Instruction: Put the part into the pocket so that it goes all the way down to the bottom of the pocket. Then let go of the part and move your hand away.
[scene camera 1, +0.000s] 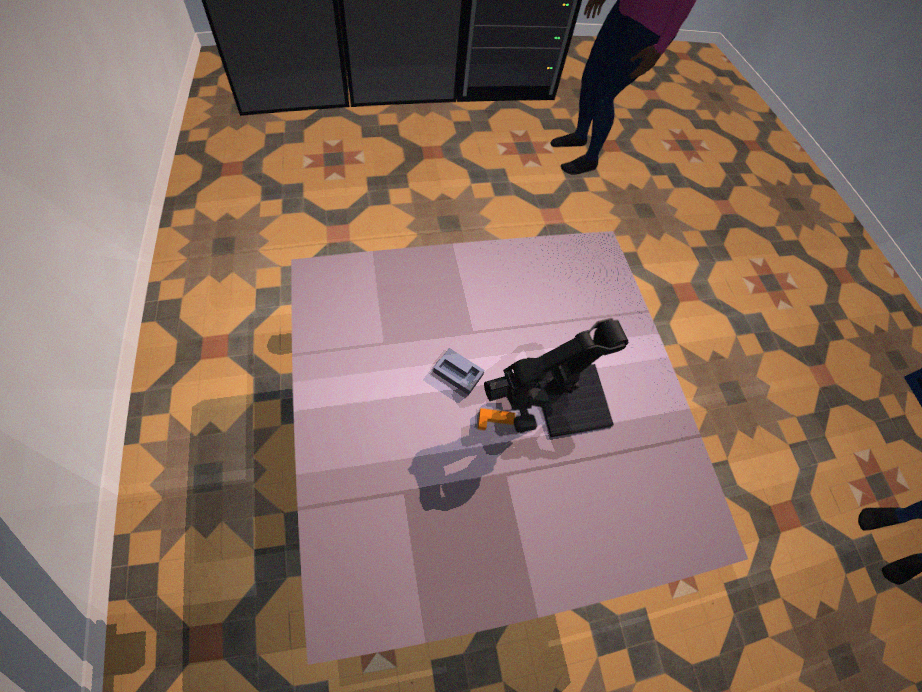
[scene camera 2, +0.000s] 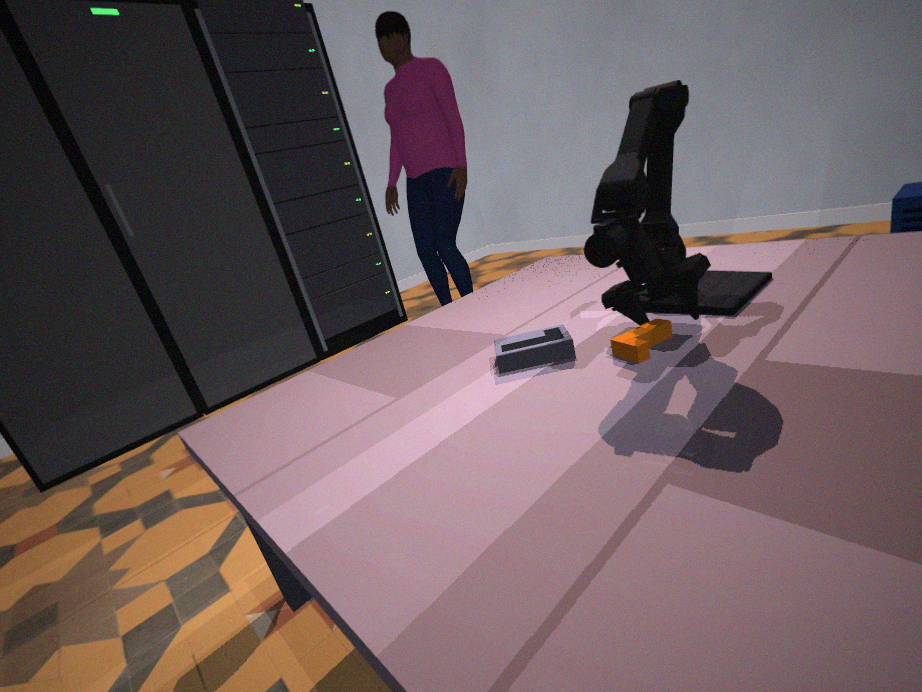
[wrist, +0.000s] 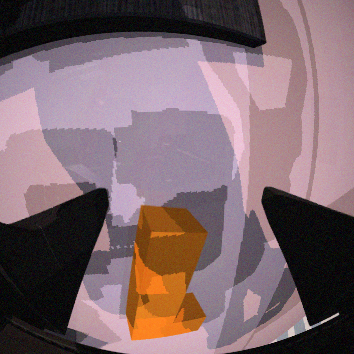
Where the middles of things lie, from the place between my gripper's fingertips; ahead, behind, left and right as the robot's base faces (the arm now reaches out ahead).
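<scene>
My gripper is 6 cm short of the orange L-shaped block (scene camera 2: 634, 345) and 4 cm to the left of it. As for the grey pocket block (scene camera 1: 453, 367), it is 12 cm ahead of my gripper and 22 cm to the right of my gripper.
</scene>
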